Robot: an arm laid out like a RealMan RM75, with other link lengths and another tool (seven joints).
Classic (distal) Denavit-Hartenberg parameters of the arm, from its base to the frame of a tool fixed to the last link. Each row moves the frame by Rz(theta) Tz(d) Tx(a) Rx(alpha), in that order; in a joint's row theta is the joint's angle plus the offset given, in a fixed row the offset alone. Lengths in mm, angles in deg.
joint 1: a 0; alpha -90; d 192.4; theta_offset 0
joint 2: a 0; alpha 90; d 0; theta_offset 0
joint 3: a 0; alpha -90; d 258.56; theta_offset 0
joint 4: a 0; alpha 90; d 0; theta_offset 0
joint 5: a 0; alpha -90; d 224.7; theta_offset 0
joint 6: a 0; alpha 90; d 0; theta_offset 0
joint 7: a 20.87; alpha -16.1; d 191.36; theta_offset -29
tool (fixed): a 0; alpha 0; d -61.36; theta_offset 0
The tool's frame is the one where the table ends.
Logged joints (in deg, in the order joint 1, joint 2, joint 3, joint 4, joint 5, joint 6, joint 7), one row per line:
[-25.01 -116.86 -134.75 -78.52 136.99 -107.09 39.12]
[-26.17 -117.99 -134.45 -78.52 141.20 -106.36 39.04]
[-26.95 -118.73 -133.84 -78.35 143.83 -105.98 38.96]
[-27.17 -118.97 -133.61 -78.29 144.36 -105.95 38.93]
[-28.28 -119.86 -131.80 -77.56 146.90 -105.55 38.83]
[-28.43 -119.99 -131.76 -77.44 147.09 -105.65 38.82]
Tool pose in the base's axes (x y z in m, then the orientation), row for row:
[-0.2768 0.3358 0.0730 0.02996 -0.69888 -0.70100 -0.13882]
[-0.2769 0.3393 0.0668 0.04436 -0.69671 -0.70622 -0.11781]
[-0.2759 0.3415 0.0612 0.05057 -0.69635 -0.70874 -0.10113]
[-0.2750 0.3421 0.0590 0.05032 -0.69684 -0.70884 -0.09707]
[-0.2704 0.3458 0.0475 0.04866 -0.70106 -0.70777 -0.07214]
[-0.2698 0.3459 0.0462 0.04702 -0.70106 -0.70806 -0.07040]
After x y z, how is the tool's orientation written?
As a quaternion, w x y z.
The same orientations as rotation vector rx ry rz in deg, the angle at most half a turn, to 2 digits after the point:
[-123.45 -123.83 -24.52]
[-121.99 -123.65 -20.63]
[-121.46 -123.62 -17.64]
[-121.57 -123.66 -16.93]
[-122.43 -123.60 -12.60]
[-122.55 -123.77 -12.31]

